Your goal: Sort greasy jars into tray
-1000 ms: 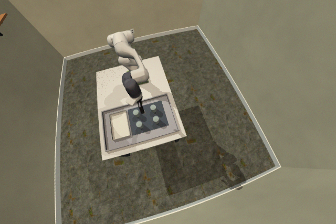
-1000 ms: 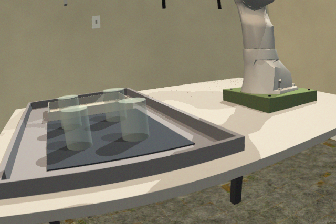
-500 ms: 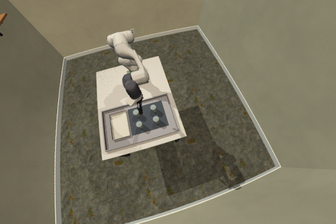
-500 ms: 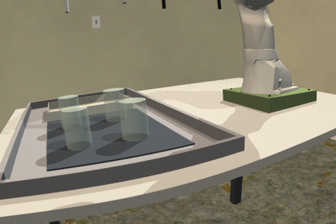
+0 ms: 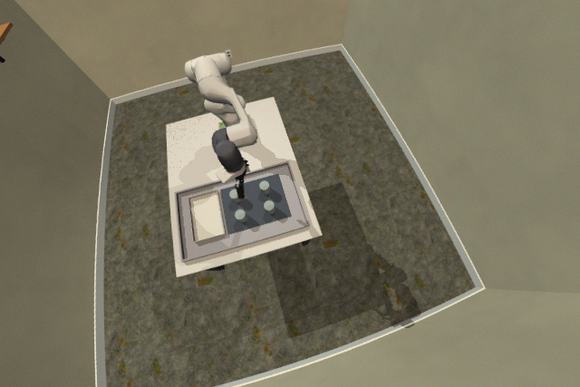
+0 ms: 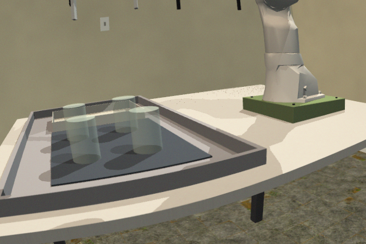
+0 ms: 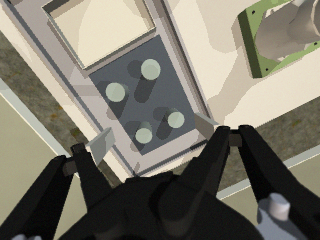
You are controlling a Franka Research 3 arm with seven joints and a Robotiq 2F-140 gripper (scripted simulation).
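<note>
My gripper is now 1 cm short of the dark mat, 1 cm to the left of it and 31 cm above it. Round my hand: cream tray (1 cm behind, 33 cm to the right, 31 cm below).
</note>
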